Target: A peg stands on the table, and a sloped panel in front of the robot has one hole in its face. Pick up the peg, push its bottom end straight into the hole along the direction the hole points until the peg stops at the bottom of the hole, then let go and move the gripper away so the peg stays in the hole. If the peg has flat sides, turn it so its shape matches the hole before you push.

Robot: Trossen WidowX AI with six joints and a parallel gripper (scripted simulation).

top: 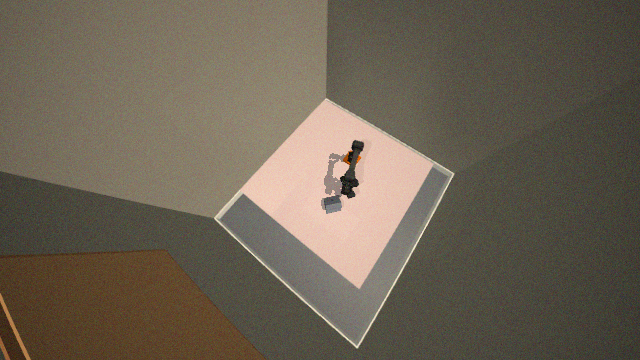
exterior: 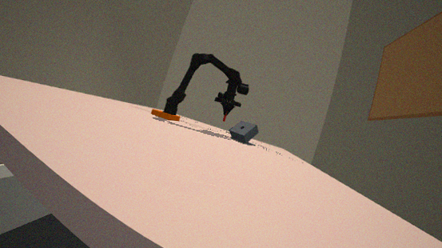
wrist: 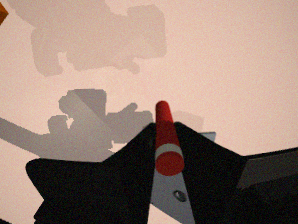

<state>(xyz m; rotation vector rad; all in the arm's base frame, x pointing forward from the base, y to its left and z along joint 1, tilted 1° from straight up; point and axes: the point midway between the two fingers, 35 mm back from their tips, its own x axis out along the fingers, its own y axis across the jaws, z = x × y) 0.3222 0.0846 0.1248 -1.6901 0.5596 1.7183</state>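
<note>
Now: the grey sloped panel block 130 mm ahead of my gripper tip, 60 mm to the right of it and 60 mm below it. Also, from my gripper tip: round red peg: 20 mm above.
</note>
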